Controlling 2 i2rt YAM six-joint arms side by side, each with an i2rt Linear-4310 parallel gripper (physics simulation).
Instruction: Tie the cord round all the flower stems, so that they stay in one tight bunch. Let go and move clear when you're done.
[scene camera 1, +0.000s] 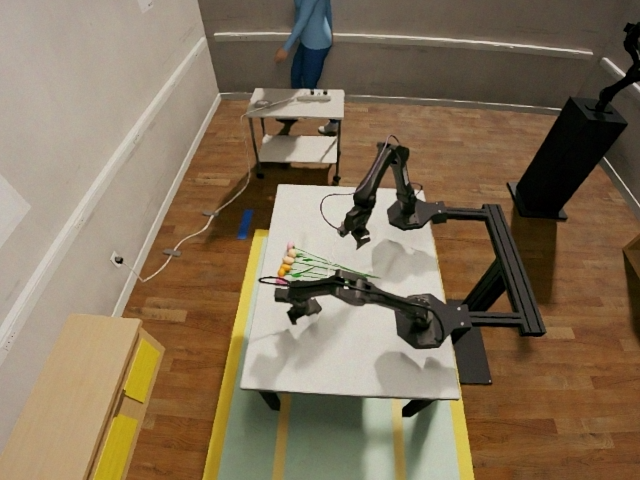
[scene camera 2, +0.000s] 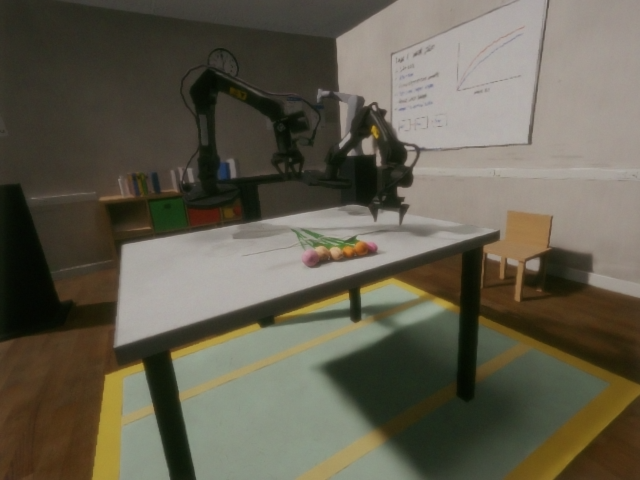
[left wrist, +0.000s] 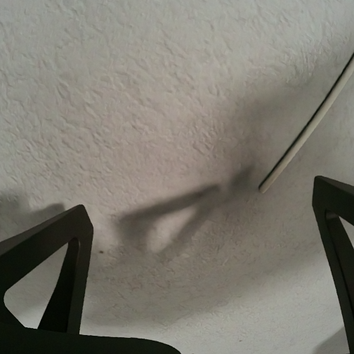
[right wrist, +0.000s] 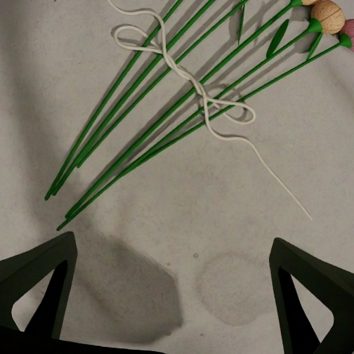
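Seen in the pictures: left gripper, fingertip midpoint: (scene camera 1: 306, 318) (scene camera 2: 387, 223); right gripper, fingertip midpoint: (scene camera 1: 351, 241) (scene camera 2: 292, 179); left arm's base, origin of the base link: (scene camera 1: 423, 320) (scene camera 2: 330, 178); right arm's base, origin of the base link: (scene camera 1: 409, 211) (scene camera 2: 211, 193).
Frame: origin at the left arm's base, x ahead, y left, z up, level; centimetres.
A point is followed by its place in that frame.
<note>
Several flowers (scene camera 1: 288, 259) @[y -38.3, x 57.5, z -14.6 cm] (scene camera 2: 337, 253) @[y -40.0, x 60.4, z -15.6 cm] (right wrist: 328, 17) lie on the table, their green stems fanned out, with a gap between two groups in the right wrist view. The white cord (right wrist: 197, 84) (left wrist: 305, 132) crosses the stems in a loose twist with a small loop at each side; one tail runs out over the table at lower right. Whether it passes under them is unclear. My left gripper (scene camera 1: 305, 316) @[y -6.8, x 47.3, z -14.5 cm] (scene camera 2: 388, 222) @[y -6.8, x 47.3, z -14.5 cm] (left wrist: 198, 204) is open and empty, low above the table, a cord end near its right finger. My right gripper (scene camera 1: 364, 242) (scene camera 2: 293, 177) @[y -35.7, x 27.7, z 4.6 cm] (right wrist: 173, 247) is open and empty, above the table beyond the stem ends.
The white table (scene camera 1: 341, 361) @[y 11.0, x 31.9, z -18.4 cm] (scene camera 2: 206, 289) @[y -76.8, x 53.0, z -18.5 cm] carries both arm bases at its right edge in scene camera 1. A white cart (scene camera 1: 294, 149) stands behind the table, with a person behind it. A wooden chair (scene camera 2: 516, 248) stands at the right in scene camera 2.
</note>
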